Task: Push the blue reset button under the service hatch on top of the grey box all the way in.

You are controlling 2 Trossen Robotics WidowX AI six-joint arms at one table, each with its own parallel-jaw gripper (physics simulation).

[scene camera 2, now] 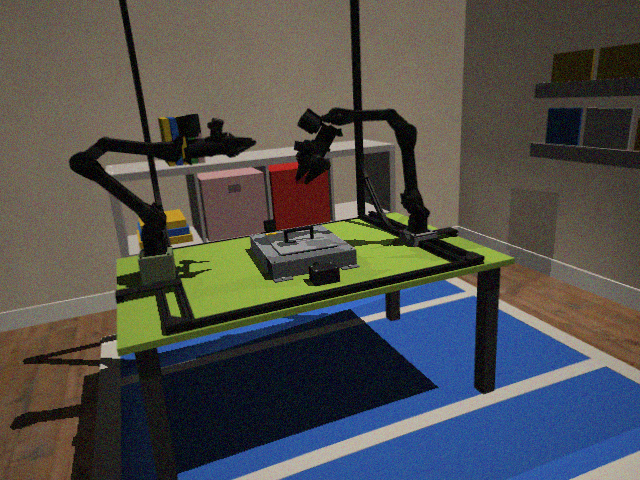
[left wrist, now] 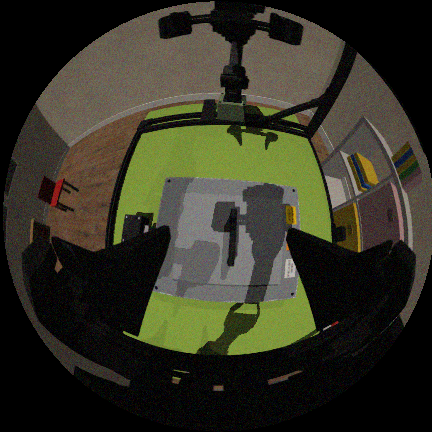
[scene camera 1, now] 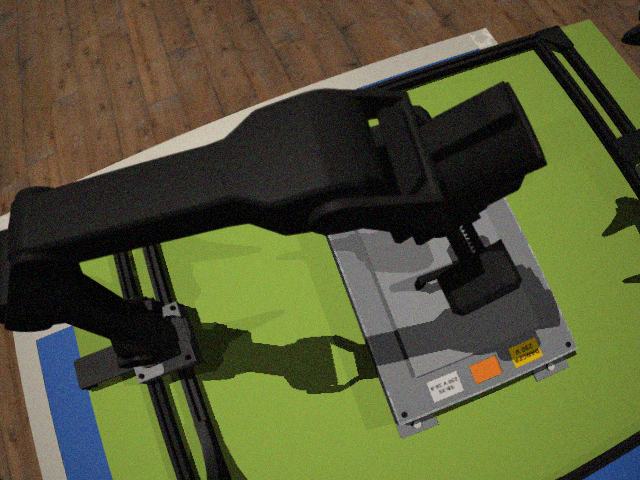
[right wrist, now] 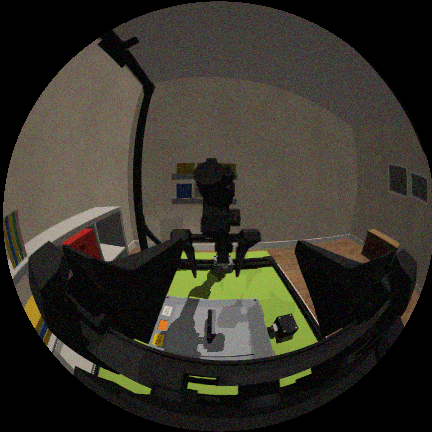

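The grey box (scene camera 1: 390, 384) (scene camera 2: 289, 266) (left wrist: 175, 185) (right wrist: 262, 325) lies on the green table. Its service hatch (scene camera 1: 413, 315) (left wrist: 200, 230) is a flat panel on top, lying closed, with a black upright handle (left wrist: 232, 240) (right wrist: 210, 325). The blue reset button does not show in any view. My left gripper (scene camera 2: 304, 180) (left wrist: 230, 233) (right wrist: 215, 277) is open and empty, pointing down above the hatch and handle; in scene camera 1 it hides part of the handle. My right gripper (scene camera 2: 253, 142) (left wrist: 230, 27) is open and empty, high to the left of the box in scene camera 2.
A small black block (scene camera 2: 324, 273) (left wrist: 134, 227) (right wrist: 286, 325) stands close beside the box. Yellow (scene camera 1: 526, 352), orange and white labels lie along one box edge. Black frame rails (scene camera 1: 170, 423) (scene camera 2: 258, 305) run around the table. Shadows of the arms fall across the box.
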